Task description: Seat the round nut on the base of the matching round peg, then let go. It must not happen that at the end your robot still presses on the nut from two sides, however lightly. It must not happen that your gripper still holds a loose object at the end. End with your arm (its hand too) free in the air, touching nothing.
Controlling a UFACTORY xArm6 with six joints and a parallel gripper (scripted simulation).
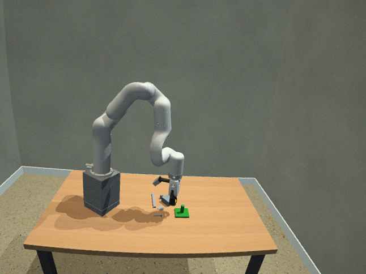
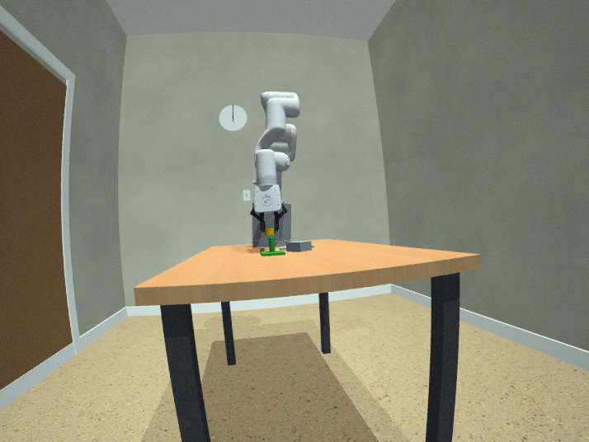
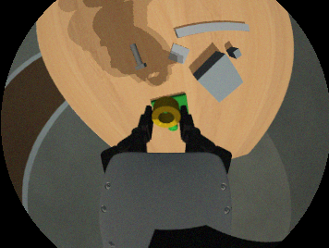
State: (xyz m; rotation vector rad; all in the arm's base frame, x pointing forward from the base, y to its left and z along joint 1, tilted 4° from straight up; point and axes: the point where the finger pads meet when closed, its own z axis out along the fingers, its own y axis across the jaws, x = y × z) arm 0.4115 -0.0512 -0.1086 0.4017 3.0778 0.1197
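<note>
Right now my hand is 90 mm above the bolt-like piece, 70 mm past it and 30 mm to the left of it. Also, from my hand: grey block (110 mm to the left, 80 mm below, 10 mm behind); small square piece (100 mm below, 60 mm behind, 40 mm to the left); long bar (120 mm to the left, 110 mm behind, 90 mm below).
</note>
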